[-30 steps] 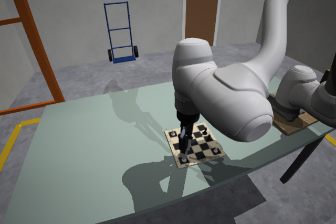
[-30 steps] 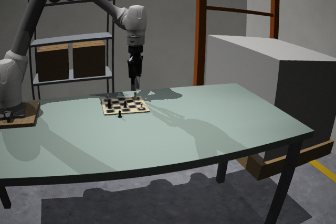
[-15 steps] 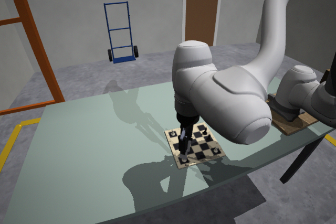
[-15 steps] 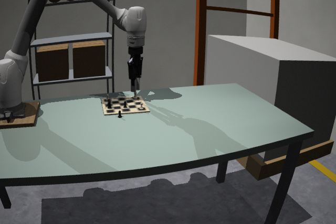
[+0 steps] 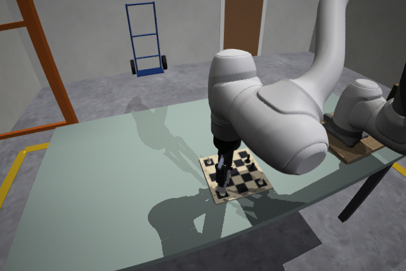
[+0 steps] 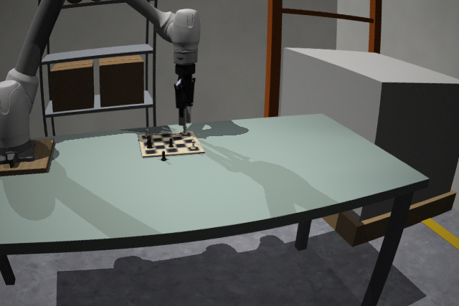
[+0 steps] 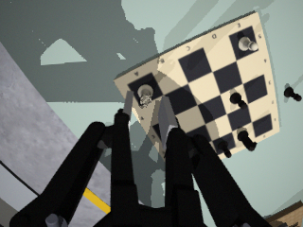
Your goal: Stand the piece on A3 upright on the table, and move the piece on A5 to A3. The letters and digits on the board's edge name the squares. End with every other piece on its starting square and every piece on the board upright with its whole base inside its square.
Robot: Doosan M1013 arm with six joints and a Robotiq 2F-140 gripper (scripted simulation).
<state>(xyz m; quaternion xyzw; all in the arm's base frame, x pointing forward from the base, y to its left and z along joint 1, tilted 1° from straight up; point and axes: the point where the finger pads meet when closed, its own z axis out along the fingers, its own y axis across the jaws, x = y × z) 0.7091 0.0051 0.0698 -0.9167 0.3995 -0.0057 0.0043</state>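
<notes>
My hand is 9 cm past the chessboard, 6 cm to the left of it and 8 cm above it.
</notes>
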